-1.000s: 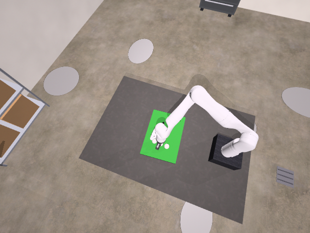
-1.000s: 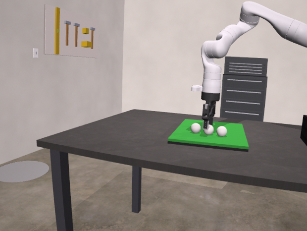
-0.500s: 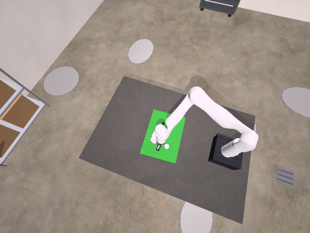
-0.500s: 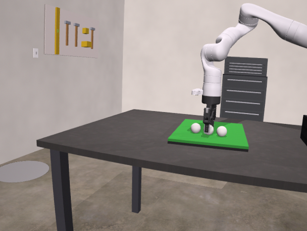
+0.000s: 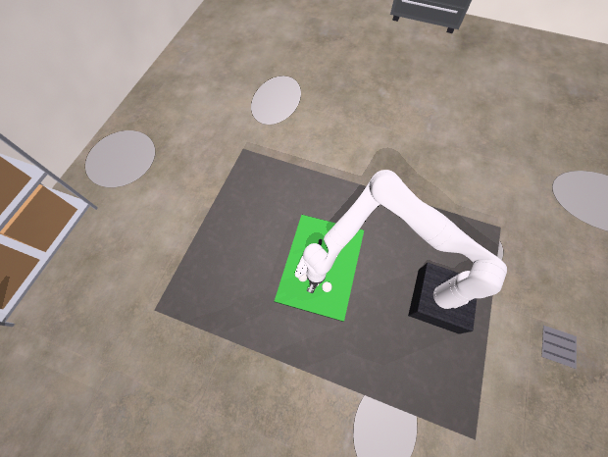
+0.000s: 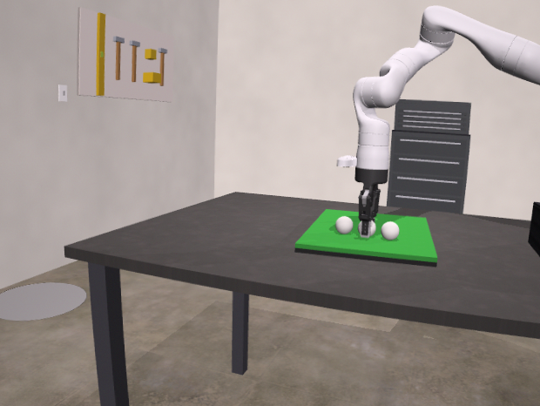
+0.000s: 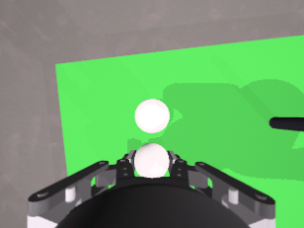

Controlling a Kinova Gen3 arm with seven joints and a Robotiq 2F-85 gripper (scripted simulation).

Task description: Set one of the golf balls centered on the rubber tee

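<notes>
Now: hand right at the white golf ball.
</notes>
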